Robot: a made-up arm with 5 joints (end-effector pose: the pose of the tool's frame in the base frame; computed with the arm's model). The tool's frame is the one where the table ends. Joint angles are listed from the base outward.
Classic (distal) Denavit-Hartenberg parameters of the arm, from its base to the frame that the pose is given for. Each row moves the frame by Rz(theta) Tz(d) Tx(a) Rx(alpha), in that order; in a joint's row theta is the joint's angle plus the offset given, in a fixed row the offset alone. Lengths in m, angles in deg.
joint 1: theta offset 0, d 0.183, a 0, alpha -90
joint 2: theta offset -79.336, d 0, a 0.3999, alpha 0
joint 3: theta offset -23.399, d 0, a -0.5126, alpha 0
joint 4: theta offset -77.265, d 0, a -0.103, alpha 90
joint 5: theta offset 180, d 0.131, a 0, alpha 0
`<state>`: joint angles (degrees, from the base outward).
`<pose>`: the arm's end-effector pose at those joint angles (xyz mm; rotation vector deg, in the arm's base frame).
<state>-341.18 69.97 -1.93 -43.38 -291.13</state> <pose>11.4 3.9 -205.7 145.88 -68.10 -25.38</pose>
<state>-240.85 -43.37 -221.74 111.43 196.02</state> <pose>369.3 -662.1 612.6 -26.20 20.79 132.24</pose>
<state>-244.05 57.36 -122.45 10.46 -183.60</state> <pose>-454.4 933.7 232.7 -119.43 69.58 59.30</pose>
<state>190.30 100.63 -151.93 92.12 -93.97</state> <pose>-812.5 -147.6 -353.1 -114.84 89.29 -36.10</pose>
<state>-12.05 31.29 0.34 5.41 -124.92</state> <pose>102.3 -21.8 -171.2 -79.91 -120.44 17.76</pose>
